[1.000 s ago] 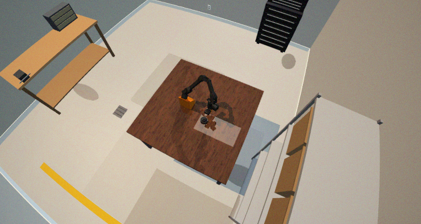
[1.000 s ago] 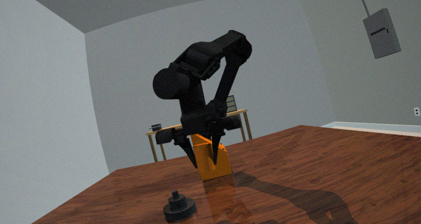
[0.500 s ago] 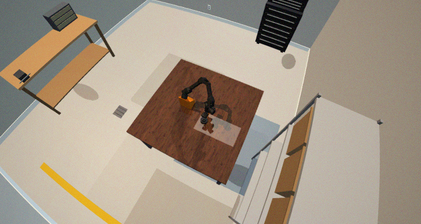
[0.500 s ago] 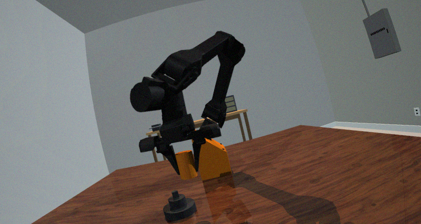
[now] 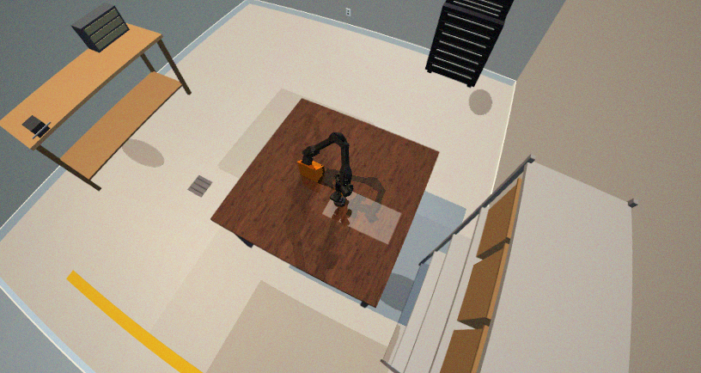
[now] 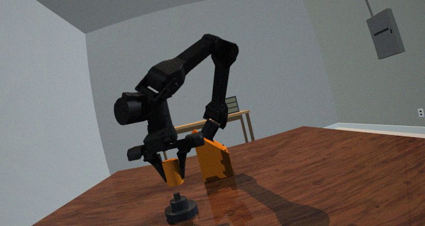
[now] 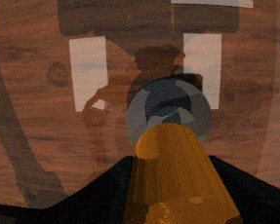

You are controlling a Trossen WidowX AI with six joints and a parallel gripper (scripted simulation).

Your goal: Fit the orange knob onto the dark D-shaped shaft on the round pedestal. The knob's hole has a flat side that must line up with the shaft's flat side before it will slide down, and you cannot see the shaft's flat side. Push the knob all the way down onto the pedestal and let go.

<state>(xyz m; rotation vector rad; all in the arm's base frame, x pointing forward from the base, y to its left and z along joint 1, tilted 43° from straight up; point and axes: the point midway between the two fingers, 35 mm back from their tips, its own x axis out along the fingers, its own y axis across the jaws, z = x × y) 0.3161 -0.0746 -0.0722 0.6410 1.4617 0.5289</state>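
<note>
The dark pedestal lies 6 cm below my gripper tip and 1 cm to the right of it. From my gripper tip the other things lie so: orange knob 2 cm above.
</note>
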